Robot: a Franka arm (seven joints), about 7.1 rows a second.
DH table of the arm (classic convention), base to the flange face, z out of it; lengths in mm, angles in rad. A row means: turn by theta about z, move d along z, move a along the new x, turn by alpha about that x. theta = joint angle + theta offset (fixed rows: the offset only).
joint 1: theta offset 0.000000  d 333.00  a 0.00  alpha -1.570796
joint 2: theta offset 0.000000  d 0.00  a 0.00  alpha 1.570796
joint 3: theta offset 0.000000  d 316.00  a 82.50  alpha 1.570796
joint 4: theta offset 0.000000  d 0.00  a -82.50  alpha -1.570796
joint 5: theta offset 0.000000  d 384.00  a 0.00  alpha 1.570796
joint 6: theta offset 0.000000  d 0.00  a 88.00  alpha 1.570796
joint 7: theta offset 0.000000  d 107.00  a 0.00  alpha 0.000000
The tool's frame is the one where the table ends.
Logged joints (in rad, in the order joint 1, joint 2, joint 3, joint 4, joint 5, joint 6, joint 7), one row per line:
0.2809 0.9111 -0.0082 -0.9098 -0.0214 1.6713 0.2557
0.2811 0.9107 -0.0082 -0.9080 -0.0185 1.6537 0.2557
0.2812 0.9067 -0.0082 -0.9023 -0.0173 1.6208 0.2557
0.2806 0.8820 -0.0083 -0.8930 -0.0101 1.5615 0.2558
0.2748 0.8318 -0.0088 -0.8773 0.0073 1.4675 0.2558
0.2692 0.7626 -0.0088 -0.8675 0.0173 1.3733 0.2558
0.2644 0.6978 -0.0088 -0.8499 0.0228 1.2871 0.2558
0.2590 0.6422 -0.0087 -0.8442 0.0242 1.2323 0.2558
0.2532 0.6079 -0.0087 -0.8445 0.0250 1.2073 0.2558
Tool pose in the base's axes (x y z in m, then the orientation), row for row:
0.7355 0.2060 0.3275 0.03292 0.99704 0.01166 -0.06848
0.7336 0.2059 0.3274 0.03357 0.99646 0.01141 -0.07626
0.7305 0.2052 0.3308 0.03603 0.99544 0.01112 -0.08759
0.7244 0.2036 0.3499 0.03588 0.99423 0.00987 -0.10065
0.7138 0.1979 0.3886 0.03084 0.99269 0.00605 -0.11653
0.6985 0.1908 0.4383 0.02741 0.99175 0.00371 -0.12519
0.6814 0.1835 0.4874 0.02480 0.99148 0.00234 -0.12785
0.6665 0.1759 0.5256 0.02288 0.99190 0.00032 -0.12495
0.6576 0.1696 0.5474 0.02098 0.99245 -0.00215 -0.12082
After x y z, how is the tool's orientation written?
As a quaternion, w x y z.
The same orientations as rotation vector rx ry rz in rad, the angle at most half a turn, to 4 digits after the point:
3.0683 0.0359 -0.2107
3.0653 0.0351 -0.2346
3.0575 0.0342 -0.2690
3.0541 0.0303 -0.3092
3.0588 0.0186 -0.3591
3.0624 0.0115 -0.3866
3.0666 0.0072 -0.3954
3.0716 0.0010 -0.3869
3.0769 -0.0067 -0.3746

